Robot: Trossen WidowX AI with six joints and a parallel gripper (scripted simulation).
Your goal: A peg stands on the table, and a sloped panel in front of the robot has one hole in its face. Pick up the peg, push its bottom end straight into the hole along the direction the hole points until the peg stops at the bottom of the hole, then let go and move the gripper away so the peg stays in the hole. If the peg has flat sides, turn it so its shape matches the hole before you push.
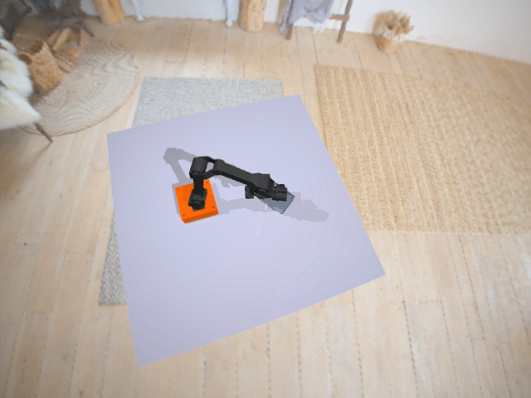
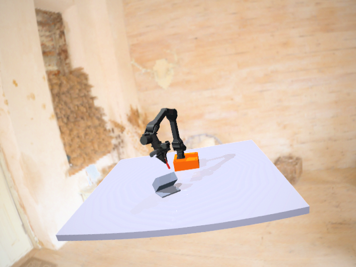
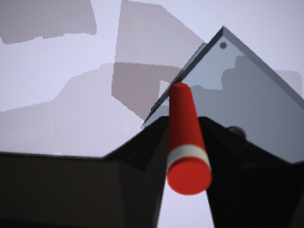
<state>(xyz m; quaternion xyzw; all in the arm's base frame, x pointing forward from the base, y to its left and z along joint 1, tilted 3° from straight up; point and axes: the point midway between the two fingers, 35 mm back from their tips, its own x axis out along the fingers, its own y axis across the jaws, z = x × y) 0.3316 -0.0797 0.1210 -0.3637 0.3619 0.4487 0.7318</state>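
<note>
The sloped panel is 10 cm below my gripper tip, 7 cm ahead of it and 2 cm to the right of it. The rest, counted from my gripper tip: flat foot plate 15 cm below, 9 cm ahead, 1 cm to the right; red peg 2 cm above.
</note>
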